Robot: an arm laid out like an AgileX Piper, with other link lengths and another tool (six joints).
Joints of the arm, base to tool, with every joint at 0 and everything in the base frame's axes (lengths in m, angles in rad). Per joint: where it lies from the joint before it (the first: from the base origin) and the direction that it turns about. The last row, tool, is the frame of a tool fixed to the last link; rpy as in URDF.
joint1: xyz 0 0 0.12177 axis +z
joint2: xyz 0 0 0 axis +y
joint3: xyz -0.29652 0 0.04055 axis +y
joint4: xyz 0.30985 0 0.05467 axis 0.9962 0 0.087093
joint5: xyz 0 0 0 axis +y
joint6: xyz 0.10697 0 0.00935 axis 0.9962 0 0.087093
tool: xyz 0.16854 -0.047 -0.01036 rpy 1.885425 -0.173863 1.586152
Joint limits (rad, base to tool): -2.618..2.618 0..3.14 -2.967..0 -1.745..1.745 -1.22..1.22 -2.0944..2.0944
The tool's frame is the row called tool.
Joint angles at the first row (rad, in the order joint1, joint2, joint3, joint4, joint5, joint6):
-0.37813, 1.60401, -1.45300, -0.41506, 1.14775, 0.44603
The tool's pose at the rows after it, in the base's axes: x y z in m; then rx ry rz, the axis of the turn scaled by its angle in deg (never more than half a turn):
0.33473 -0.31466 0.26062 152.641 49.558 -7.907
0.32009 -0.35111 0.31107 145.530 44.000 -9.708
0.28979 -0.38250 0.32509 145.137 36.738 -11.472
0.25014 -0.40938 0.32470 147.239 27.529 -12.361
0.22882 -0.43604 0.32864 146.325 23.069 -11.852
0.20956 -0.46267 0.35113 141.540 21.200 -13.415
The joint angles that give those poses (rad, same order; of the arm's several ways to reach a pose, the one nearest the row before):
-0.38051, 1.54305, -1.52235, -0.55230, 1.15930, 0.44602
-0.41524, 1.52800, -1.57185, -0.67761, 1.14025, 0.44648
-0.49475, 1.52834, -1.58657, -0.71883, 1.13252, 0.45992
-0.59272, 1.53016, -1.58657, -0.72804, 1.13194, 0.49481
-0.67390, 1.53610, -1.58653, -0.73521, 1.07742, 0.49961
-0.73390, 1.52919, -1.58437, -0.79601, 1.00518, 0.49105

